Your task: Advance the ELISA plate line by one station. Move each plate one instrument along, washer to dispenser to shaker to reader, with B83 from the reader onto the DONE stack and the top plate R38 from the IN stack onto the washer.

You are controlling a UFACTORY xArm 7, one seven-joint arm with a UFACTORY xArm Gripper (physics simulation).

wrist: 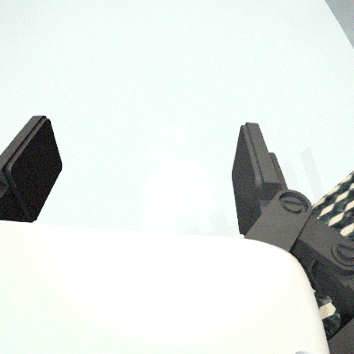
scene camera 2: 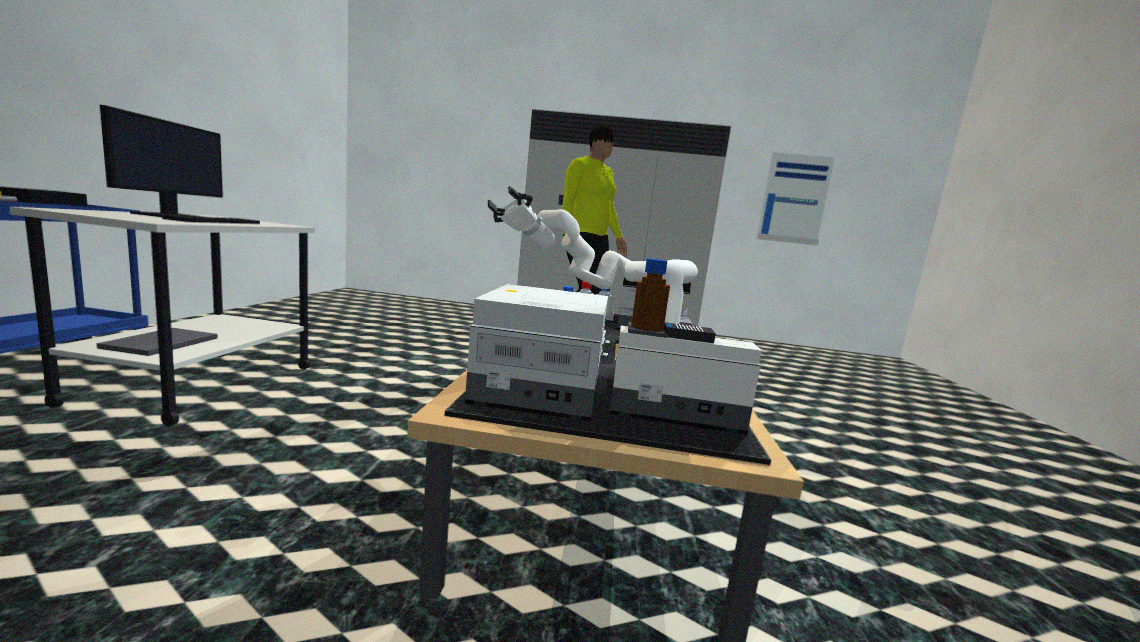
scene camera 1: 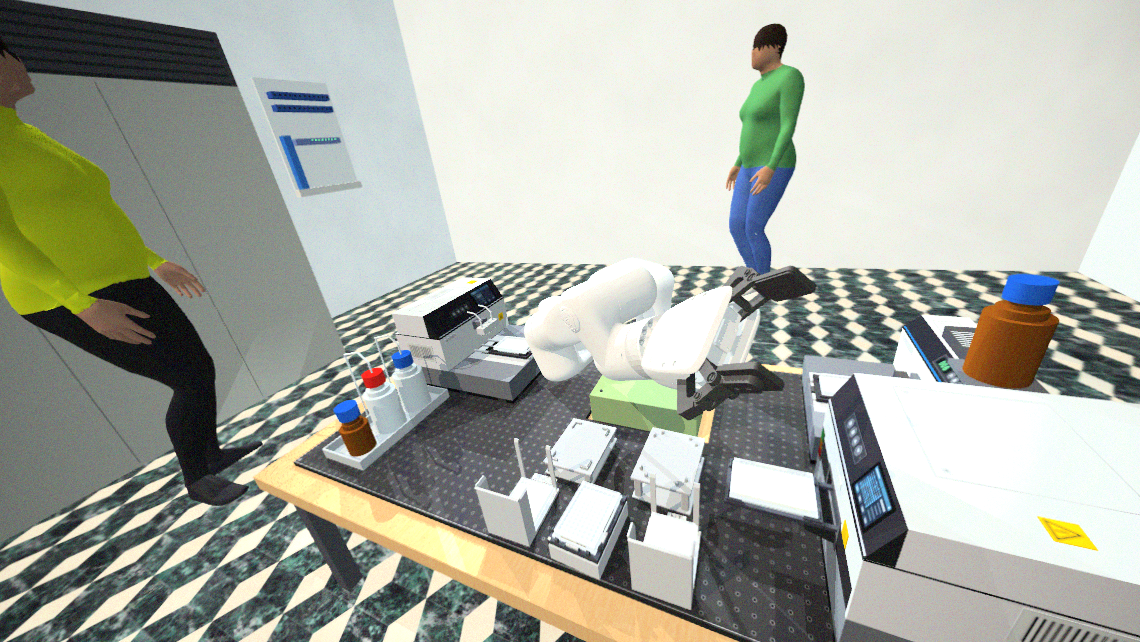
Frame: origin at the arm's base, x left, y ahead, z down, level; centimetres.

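Seen in the pictures: gripper, fingertip midpoint: (wrist: 143, 143) (scene camera 2: 498, 196) (scene camera 1: 789, 325).
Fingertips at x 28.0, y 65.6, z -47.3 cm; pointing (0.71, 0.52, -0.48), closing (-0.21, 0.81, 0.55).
Offsets run from my fingertips to a thing's top centre. "*": to the spot under its first point.
My gripper (scene camera 1: 785, 330) (scene camera 2: 500, 197) (wrist: 143, 143) is open and empty. It is raised above the table, tilted sideways, with its fingers apart. In the scene camera 1 view, a white plate {dz +41.6, dx +2.4, dy -25.3 cm} (scene camera 1: 773, 488) lies on a tray in front of the large right instrument {dz +27.7, dx +30.9, dy -25.6 cm} (scene camera 1: 997, 462). Another plate {dz +44.1, dx -75.6, dy -64.0 cm} (scene camera 1: 508, 346) sits on the stage of the back left instrument (scene camera 1: 446, 338), which has thin tubes. A plate {dz +47.9, dx -27.7, dy -13.7 cm} (scene camera 1: 588, 516) lies on a low stand near the front edge. An upright holder {dz +42.0, dx -43.1, dy -14.3 cm} (scene camera 1: 504, 514) stands left of it, and another holder {dz +42.0, dx -12.9, dy -14.3 cm} (scene camera 1: 663, 567) with white contents stands right. Plate labels are unreadable.
Two white pegged platforms {* dz +51.0, dx -36.6, dy -31.8 cm} (scene camera 1: 584, 448) {* dz +48.8, dx -16.0, dy -31.6 cm} (scene camera 1: 671, 462) stand behind the holders. A green block (scene camera 1: 646, 405) is below the arm. A bottle rack {* dz +52.6, dx -96.3, dy -10.3 cm} (scene camera 1: 343, 458) stands at the left edge. An amber bottle {* dz +23.3, dx +35.5, dy -49.7 cm} (scene camera 1: 1009, 342) (scene camera 2: 650, 303) stands high at the right. Two people (scene camera 1: 63, 215) (scene camera 1: 769, 119) stand beyond the table.
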